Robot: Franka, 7 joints.
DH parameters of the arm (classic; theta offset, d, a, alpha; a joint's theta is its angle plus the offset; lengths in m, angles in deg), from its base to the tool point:
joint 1: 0 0.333 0 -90
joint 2: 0 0 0 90
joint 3: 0 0.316 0.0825 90
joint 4: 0 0 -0.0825 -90
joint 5: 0 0.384 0 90
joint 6: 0 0 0.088 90
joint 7: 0 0.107 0 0
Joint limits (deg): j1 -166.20..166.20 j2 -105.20..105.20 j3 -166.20..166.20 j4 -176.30..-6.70 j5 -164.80..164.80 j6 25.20..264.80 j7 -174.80..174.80
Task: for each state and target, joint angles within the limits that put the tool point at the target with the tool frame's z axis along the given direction. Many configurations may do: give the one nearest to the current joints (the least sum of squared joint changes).
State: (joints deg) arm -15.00 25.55 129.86 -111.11 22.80 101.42 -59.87
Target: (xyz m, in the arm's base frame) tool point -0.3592 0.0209 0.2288 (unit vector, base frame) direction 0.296 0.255 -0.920
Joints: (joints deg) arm 14.85 5.37 162.65 -156.28 -23.01 131.44 -59.87
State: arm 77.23 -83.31 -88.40 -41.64 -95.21 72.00 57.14
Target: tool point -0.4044 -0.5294 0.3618 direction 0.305 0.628 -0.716
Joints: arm 23.38 -80.24 -79.53 -49.36 -76.73 32.49 57.14
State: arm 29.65 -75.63 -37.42 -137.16 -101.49 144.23 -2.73
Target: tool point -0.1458 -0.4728 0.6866 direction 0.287 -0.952 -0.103
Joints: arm 4.95 -94.37 -49.58 -116.66 -99.72 132.96 -2.73
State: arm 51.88 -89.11 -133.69 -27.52 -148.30 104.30 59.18
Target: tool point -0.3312 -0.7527 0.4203 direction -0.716 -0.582 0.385
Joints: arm 45.84 -55.27 -140.86 -59.04 -164.80 125.35 59.18
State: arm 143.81 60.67 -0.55 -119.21 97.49 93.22 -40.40
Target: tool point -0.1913 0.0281 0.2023 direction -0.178 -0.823 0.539
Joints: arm 138.72 18.33 -2.62 -165.40 56.17 58.69 -40.40
